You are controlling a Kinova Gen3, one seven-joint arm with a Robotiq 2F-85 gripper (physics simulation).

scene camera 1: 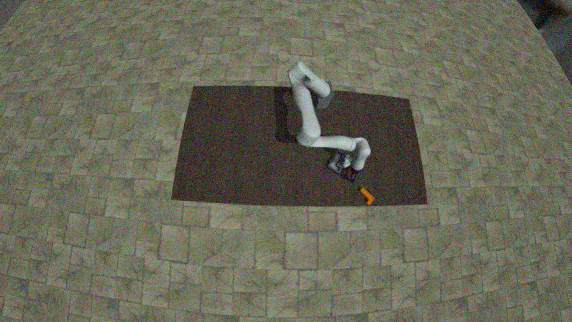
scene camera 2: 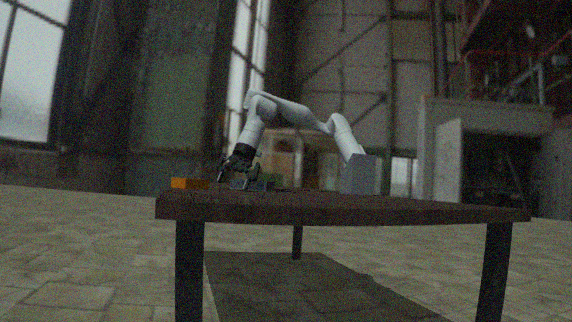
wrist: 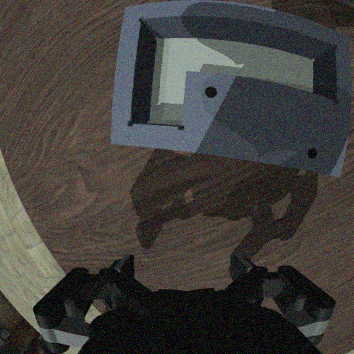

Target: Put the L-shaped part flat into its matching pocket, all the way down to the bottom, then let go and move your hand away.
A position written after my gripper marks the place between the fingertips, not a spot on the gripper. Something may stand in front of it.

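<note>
Scene camera 2 shows my gripper (scene camera 2: 230, 186). The gripper is also visible in the wrist view (wrist: 182, 265).
</note>
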